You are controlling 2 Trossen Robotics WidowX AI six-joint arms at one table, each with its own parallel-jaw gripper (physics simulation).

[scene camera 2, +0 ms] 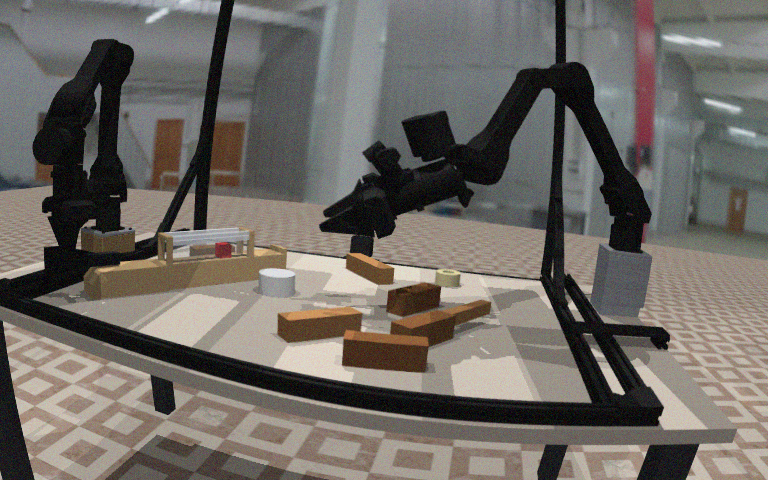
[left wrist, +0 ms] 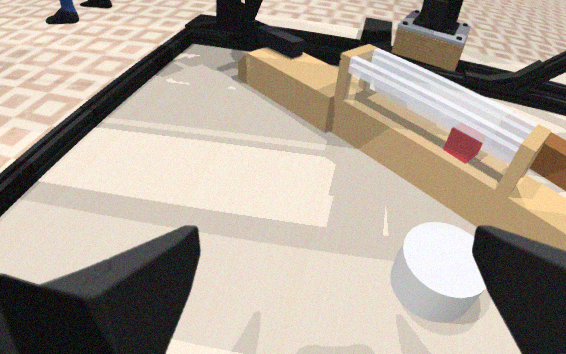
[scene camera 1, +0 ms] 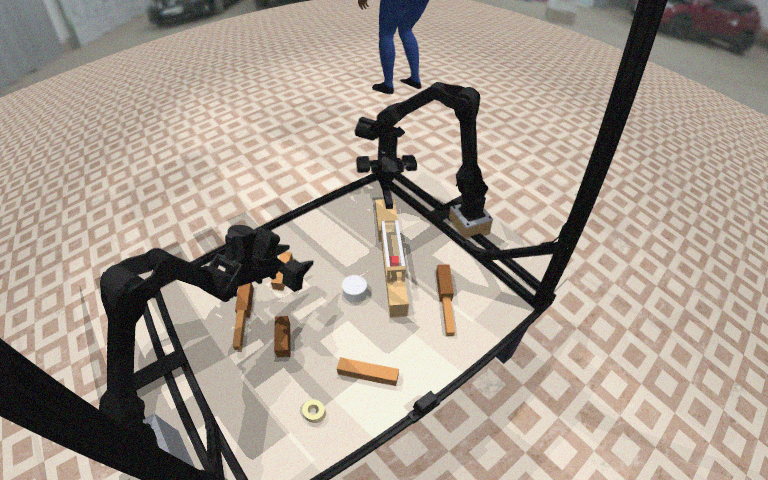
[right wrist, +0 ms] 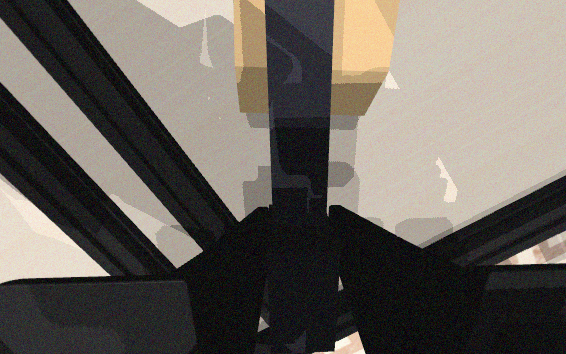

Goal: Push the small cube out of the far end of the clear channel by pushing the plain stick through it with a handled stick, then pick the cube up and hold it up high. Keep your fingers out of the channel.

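The small red cube (scene camera 1: 394, 260) (scene camera 2: 223, 249) (left wrist: 464, 144) sits inside the clear channel (scene camera 1: 403, 243) (scene camera 2: 206, 236) (left wrist: 445, 95), near its end closest to scene camera 1. The channel stands on a long wooden base (scene camera 1: 398, 297) (scene camera 2: 135, 278) (left wrist: 285, 82) (right wrist: 367, 45). My right gripper (scene camera 1: 387, 174) (right wrist: 298, 216) is shut on a dark handled stick (scene camera 1: 387, 195) (left wrist: 282, 41) (right wrist: 300, 95); the stick's front part is over the base's other end, outside the channel. My left gripper (scene camera 1: 299, 256) (scene camera 2: 323, 220) (left wrist: 338, 240) is open and empty, raised above the table. I cannot make out the plain stick clearly.
A white cylinder (scene camera 1: 354, 287) (scene camera 2: 276, 281) (left wrist: 442, 270) stands beside the base. An orange-brown handled piece (scene camera 1: 444, 281) lies on its other side. Several brown blocks, including one block (scene camera 1: 368, 371) (scene camera 2: 369, 268), and a yellow ring (scene camera 1: 305, 416) lie farther off. Black rails edge the table.
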